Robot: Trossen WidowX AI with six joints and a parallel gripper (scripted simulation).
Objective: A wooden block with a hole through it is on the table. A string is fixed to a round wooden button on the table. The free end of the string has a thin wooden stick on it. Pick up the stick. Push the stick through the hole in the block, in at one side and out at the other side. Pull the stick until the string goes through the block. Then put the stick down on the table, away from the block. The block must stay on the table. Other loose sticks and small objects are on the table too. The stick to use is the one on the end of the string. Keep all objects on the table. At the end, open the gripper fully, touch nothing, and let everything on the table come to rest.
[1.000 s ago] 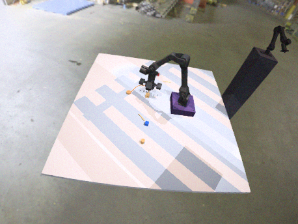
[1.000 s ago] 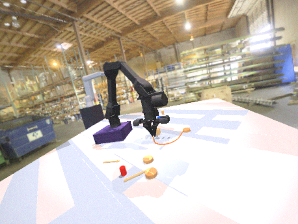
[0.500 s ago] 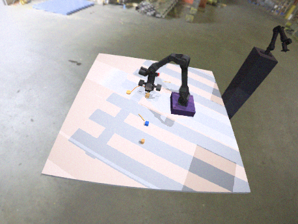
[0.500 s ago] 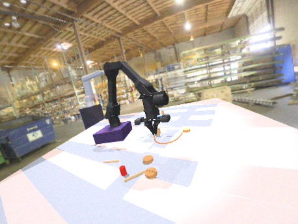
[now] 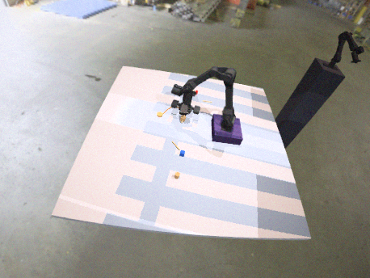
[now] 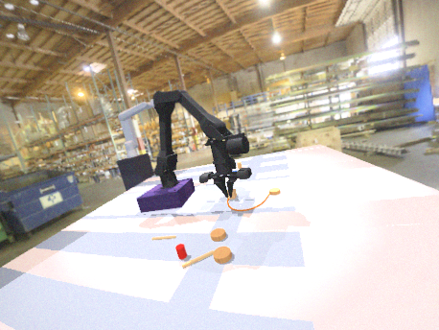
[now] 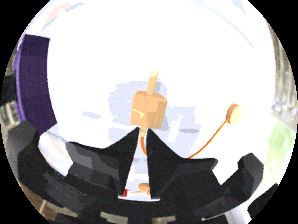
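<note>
My gripper tip is 3 cm to the right of the wooden block. The rest, counted from my gripper tip: red peg 29 cm to the right, 4 cm behind; blue cube 31 cm to the left, 5 cm behind; round wooden button 16 cm ahead, 4 cm to the left, 1 cm below.
</note>
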